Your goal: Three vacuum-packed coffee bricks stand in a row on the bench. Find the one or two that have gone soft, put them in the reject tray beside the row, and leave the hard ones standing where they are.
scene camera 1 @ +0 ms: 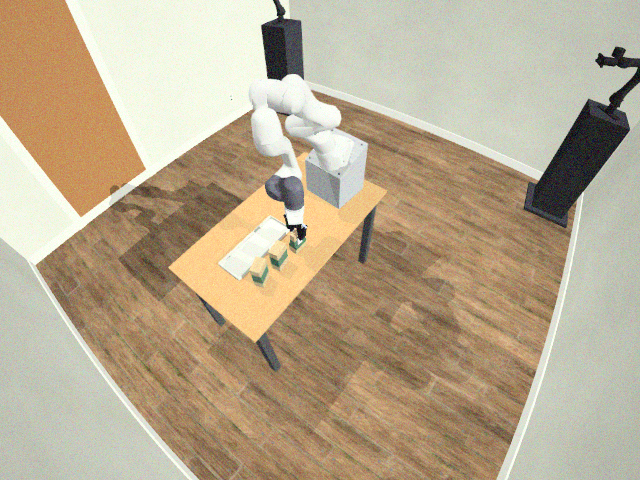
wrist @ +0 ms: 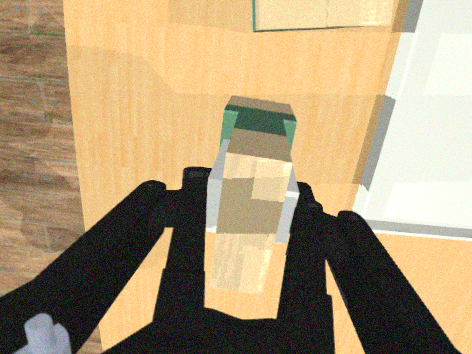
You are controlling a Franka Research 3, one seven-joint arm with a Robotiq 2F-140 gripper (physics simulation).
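Three tan coffee bricks with green bands stand in a row on the bench. My gripper is shut on the end brick, nearest the robot base. The pads press its two sides, and its upper part is pinched narrower than its banded lower part. The middle brick stands upright and apart from it; part of its top shows at the upper edge of the wrist view. The far brick stands upright in the scene view. The pale reject tray lies beside the row.
The wooden bench carries the grey robot base block at its back end. The bench edge runs along the left of the wrist view, with wood floor beyond it. Two black pedestals stand on the floor.
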